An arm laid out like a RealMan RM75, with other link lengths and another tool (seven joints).
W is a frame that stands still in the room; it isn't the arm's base.
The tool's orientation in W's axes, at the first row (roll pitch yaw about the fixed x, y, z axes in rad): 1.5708, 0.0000, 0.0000
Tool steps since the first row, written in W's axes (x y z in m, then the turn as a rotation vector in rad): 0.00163, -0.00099, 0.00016, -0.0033, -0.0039, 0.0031; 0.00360, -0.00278, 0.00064, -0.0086, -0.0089, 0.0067; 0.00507, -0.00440, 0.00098, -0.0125, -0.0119, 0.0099; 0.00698, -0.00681, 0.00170, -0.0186, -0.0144, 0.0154; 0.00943, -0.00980, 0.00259, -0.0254, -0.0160, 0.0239; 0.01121, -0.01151, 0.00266, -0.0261, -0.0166, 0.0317; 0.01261, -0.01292, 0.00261, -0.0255, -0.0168, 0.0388; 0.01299, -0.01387, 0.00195, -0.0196, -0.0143, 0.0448; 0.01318, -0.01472, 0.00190, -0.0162, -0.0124, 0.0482
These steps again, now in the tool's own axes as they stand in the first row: 0.00163, 0.00016, 0.00099, -0.0033, 0.0031, 0.0039; 0.00360, 0.00064, 0.00278, -0.0086, 0.0067, 0.0089; 0.00507, 0.00098, 0.00440, -0.0125, 0.0099, 0.0119; 0.00698, 0.00170, 0.00681, -0.0186, 0.0154, 0.0144; 0.00943, 0.00259, 0.00980, -0.0254, 0.0239, 0.0160; 0.01121, 0.00266, 0.01151, -0.0261, 0.0317, 0.0166; 0.01261, 0.00261, 0.01292, -0.0255, 0.0388, 0.0168; 0.01299, 0.00195, 0.01387, -0.0196, 0.0448, 0.0143; 0.01318, 0.00190, 0.01472, -0.0162, 0.0482, 0.0124
